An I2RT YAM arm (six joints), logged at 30 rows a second.
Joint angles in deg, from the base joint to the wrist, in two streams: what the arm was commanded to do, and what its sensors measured. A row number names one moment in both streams.
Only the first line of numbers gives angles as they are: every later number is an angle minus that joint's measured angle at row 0.
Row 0, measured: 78.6 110.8 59.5 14.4 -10.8 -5.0
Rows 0 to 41, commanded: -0.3 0.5 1.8 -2.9 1.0 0.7; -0.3 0.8 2.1 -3.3 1.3 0.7; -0.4 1.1 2.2 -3.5 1.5 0.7; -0.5 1.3 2.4 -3.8 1.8 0.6; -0.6 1.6 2.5 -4.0 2.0 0.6; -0.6 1.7 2.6 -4.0 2.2 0.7; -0.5 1.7 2.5 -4.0 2.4 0.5; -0.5 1.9 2.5 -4.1 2.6 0.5; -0.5 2.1 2.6 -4.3 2.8 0.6; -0.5 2.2 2.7 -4.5 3.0 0.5; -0.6 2.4 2.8 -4.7 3.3 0.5; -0.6 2.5 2.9 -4.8 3.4 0.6; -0.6 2.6 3.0 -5.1 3.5 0.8; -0.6 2.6 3.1 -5.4 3.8 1.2; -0.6 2.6 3.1 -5.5 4.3 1.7; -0.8 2.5 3.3 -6.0 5.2 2.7; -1.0 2.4 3.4 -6.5 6.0 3.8; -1.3 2.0 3.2 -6.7 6.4 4.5; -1.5 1.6 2.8 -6.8 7.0 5.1; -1.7 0.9 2.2 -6.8 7.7 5.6; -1.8 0.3 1.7 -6.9 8.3 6.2; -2.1 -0.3 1.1 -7.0 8.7 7.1; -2.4 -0.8 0.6 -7.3 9.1 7.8; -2.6 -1.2 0.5 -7.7 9.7 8.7; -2.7 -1.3 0.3 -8.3 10.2 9.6; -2.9 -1.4 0.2 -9.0 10.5 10.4; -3.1 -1.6 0.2 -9.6 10.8 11.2; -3.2 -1.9 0.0 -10.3 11.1 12.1; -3.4 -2.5 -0.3 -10.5 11.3 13.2; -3.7 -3.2 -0.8 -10.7 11.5 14.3; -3.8 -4.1 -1.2 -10.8 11.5 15.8; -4.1 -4.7 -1.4 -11.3 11.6 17.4; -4.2 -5.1 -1.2 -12.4 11.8 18.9; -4.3 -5.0 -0.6 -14.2 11.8 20.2; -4.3 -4.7 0.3 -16.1 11.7 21.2; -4.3 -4.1 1.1 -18.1 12.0 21.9; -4.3 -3.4 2.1 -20.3 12.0 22.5; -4.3 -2.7 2.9 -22.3 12.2 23.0; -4.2 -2.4 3.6 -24.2 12.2 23.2; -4.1 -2.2 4.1 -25.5 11.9 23.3; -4.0 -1.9 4.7 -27.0 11.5 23.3; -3.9 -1.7 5.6 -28.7 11.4 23.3
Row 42, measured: -4.1 -2.7 3.5 -18.3 11.4 20.5
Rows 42 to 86, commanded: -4.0 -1.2 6.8 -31.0 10.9 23.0; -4.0 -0.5 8.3 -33.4 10.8 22.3; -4.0 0.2 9.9 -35.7 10.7 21.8; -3.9 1.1 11.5 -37.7 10.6 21.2; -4.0 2.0 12.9 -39.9 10.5 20.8; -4.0 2.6 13.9 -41.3 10.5 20.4; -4.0 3.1 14.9 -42.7 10.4 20.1; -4.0 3.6 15.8 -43.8 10.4 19.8; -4.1 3.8 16.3 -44.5 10.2 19.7; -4.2 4.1 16.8 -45.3 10.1 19.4; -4.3 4.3 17.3 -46.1 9.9 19.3; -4.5 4.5 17.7 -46.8 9.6 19.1; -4.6 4.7 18.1 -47.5 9.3 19.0; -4.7 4.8 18.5 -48.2 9.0 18.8; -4.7 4.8 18.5 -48.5 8.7 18.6; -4.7 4.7 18.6 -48.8 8.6 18.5; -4.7 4.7 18.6 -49.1 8.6 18.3; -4.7 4.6 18.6 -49.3 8.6 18.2; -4.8 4.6 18.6 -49.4 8.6 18.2; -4.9 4.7 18.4 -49.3 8.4 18.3; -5.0 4.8 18.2 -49.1 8.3 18.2; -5.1 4.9 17.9 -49.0 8.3 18.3; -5.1 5.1 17.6 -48.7 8.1 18.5; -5.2 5.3 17.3 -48.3 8.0 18.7; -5.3 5.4 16.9 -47.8 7.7 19.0; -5.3 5.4 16.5 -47.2 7.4 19.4; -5.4 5.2 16.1 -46.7 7.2 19.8; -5.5 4.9 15.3 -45.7 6.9 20.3; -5.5 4.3 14.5 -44.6 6.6 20.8; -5.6 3.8 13.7 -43.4 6.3 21.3; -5.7 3.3 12.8 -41.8 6.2 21.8; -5.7 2.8 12.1 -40.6 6.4 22.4; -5.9 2.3 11.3 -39.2 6.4 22.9; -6.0 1.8 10.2 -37.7 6.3 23.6; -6.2 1.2 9.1 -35.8 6.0 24.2; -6.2 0.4 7.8 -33.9 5.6 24.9; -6.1 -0.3 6.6 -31.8 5.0 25.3; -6.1 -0.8 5.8 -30.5 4.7 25.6; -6.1 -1.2 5.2 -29.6 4.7 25.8; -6.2 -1.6 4.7 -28.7 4.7 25.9; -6.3 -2.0 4.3 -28.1 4.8 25.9; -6.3 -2.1 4.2 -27.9 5.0 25.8; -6.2 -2.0 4.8 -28.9 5.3 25.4; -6.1 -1.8 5.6 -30.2 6.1 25.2; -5.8 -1.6 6.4 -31.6 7.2 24.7
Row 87, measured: -6.3 -2.9 6.4 -26.8 7.2 24.0
